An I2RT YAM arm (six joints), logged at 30 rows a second.
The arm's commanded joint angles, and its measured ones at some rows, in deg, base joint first. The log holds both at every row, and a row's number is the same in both.
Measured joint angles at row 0: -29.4, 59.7, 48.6, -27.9, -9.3, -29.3
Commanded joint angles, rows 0 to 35: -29.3, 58.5, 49.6, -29.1, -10.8, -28.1; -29.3, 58.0, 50.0, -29.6, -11.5, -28.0; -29.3, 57.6, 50.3, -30.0, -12.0, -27.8; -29.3, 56.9, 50.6, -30.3, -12.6, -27.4; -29.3, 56.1, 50.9, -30.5, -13.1, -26.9; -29.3, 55.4, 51.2, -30.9, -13.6, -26.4; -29.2, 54.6, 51.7, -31.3, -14.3, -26.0; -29.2, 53.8, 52.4, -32.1, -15.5, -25.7; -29.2, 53.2, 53.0, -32.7, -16.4, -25.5; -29.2, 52.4, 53.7, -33.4, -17.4, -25.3; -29.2, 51.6, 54.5, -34.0, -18.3, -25.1; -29.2, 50.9, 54.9, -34.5, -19.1, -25.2; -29.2, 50.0, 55.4, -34.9, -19.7, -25.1; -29.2, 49.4, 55.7, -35.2, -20.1, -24.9; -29.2, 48.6, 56.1, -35.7, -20.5, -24.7; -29.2, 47.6, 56.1, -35.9, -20.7, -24.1; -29.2, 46.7, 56.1, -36.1, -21.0, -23.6; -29.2, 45.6, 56.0, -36.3, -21.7, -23.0; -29.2, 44.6, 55.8, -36.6, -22.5, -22.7; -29.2, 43.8, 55.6, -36.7, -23.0, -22.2; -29.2, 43.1, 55.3, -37.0, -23.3, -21.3; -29.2, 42.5, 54.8, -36.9, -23.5, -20.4; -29.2, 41.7, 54.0, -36.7, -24.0, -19.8; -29.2, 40.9, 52.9, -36.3, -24.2, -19.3; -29.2, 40.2, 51.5, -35.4, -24.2, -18.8; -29.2, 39.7, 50.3, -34.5, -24.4, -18.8; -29.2, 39.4, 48.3, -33.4, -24.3, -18.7; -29.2, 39.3, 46.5, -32.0, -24.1, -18.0; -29.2, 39.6, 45.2, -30.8, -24.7, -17.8; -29.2, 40.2, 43.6, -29.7, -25.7, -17.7; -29.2, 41.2, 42.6, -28.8, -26.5, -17.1; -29.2, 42.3, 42.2, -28.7, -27.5, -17.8; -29.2, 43.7, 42.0, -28.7, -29.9, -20.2; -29.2, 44.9, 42.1, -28.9, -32.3, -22.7; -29.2, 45.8, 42.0, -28.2, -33.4, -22.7; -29.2, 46.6, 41.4, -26.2, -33.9, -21.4
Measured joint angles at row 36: -29.3, 45.3, 41.9, -31.4, -28.4, -20.1
